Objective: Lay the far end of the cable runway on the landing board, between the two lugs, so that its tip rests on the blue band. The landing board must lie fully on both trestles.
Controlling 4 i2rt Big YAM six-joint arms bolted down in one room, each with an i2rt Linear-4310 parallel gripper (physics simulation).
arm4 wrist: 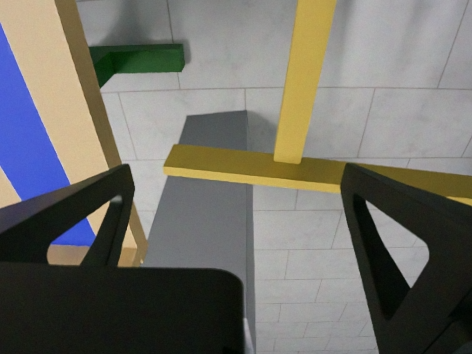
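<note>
The tan landing board [47, 75] with its blue band [37, 120] shows in part at the left, beside and partly behind my arm4 gripper's left finger. My arm4 gripper [237, 171] is open, its fingers wide apart. A yellow bar [225, 162] crosses the view between and beyond the fingertips, and a second yellow bar [305, 75] meets it from the top. I cannot tell whether these yellow bars belong to a trestle or to the runway. A dark green piece [150, 58] sticks out past the board's edge. The cable runway cannot be made out with certainty.
A long grey block [205, 220] runs from the middle down to the bottom, below the yellow crossbar. Pale tiled floor [400, 120] shows behind. The other three grippers do not show.
</note>
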